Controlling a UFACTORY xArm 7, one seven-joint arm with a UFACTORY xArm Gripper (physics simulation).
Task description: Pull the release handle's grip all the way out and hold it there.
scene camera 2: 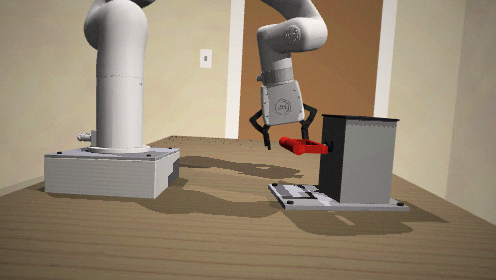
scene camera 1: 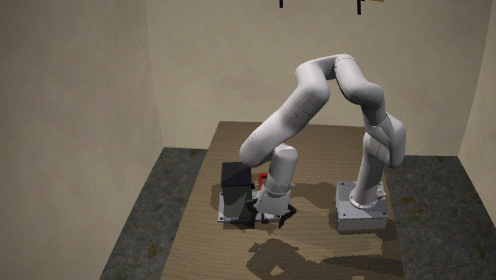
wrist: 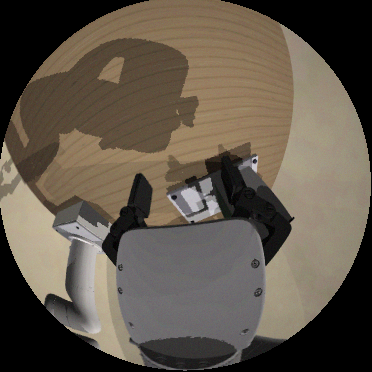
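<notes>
The release handle (scene camera 1: 263, 176) (scene camera 2: 315, 148) is a red bracket with a round crossbar grip (scene camera 2: 292, 145). The bracket's inner end is close to a black collar on the face of a tall grey box (scene camera 1: 236, 202) (scene camera 2: 369, 160) (wrist: 267, 190) with a dark lid. My gripper (scene camera 1: 267, 223) (scene camera 2: 287, 143) (wrist: 182, 173) is open and empty, pointing down. Its fingers are spread on the scene camera 1 side of the handle, beyond it in scene camera 2, and look apart from the grip. One finger is near the box. The handle does not show in the wrist view; in scene camera 1 the arm partly hides it.
The box stands on a flat bolted base plate (scene camera 1: 221, 206) (scene camera 2: 300, 205) (wrist: 186, 200) on the wooden table (scene camera 1: 310, 250) (scene camera 2: 150, 250) (wrist: 235, 75). The arm's own base block (scene camera 1: 361, 222) (scene camera 2: 100, 175) (wrist: 82, 220) stands across from the handle side of the box.
</notes>
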